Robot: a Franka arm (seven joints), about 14 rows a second.
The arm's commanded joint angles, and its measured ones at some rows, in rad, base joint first. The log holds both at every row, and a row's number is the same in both.
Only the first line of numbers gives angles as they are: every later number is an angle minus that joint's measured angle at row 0.
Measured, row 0:
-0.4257, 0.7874, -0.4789, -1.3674, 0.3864, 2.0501, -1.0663
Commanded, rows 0 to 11:
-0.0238, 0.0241, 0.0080, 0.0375, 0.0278, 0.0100, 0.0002
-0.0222, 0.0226, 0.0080, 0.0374, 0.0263, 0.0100, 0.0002
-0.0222, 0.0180, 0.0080, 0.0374, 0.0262, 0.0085, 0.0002
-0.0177, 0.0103, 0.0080, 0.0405, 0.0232, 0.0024, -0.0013
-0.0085, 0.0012, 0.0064, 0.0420, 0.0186, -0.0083, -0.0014
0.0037, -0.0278, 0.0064, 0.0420, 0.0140, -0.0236, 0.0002
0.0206, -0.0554, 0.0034, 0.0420, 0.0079, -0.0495, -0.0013
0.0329, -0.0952, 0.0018, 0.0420, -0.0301, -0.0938, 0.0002
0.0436, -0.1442, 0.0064, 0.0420, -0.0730, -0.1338, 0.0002
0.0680, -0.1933, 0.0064, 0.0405, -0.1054, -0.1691, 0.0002
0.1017, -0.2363, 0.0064, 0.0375, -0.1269, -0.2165, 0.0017
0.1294, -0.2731, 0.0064, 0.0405, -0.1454, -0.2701, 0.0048
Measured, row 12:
0.0779, -0.1705, 0.0028, 0.0746, -0.1000, -0.1917, -0.0002
